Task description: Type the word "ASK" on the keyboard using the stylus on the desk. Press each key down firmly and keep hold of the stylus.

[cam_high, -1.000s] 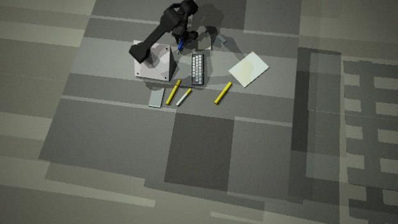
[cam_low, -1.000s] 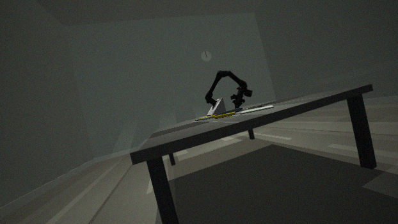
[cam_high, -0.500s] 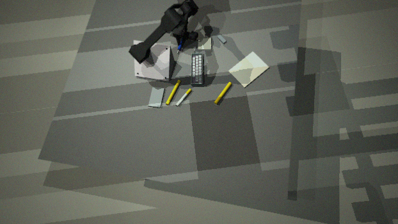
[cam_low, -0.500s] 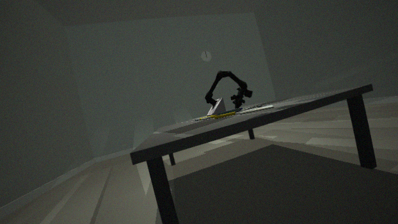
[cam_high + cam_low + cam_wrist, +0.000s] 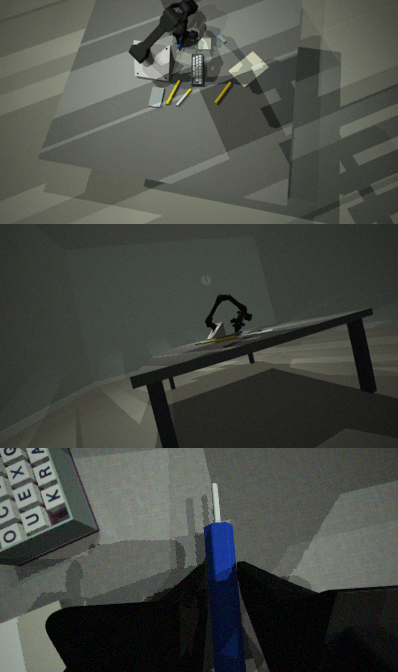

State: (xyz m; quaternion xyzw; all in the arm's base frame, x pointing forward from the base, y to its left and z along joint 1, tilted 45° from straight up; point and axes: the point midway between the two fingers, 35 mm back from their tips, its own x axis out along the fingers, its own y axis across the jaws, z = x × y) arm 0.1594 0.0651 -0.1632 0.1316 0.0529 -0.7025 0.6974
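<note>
The thin grey stylus tip is 5 cm to the right of my gripper tip. The rest, counted from my gripper tip: cream note: 14 cm ahead, 5 cm to the left, 1 cm below; blue stylus: 1 cm to the right; grey eraser: 23 cm ahead, 10 cm to the left, 1 cm below.
</note>
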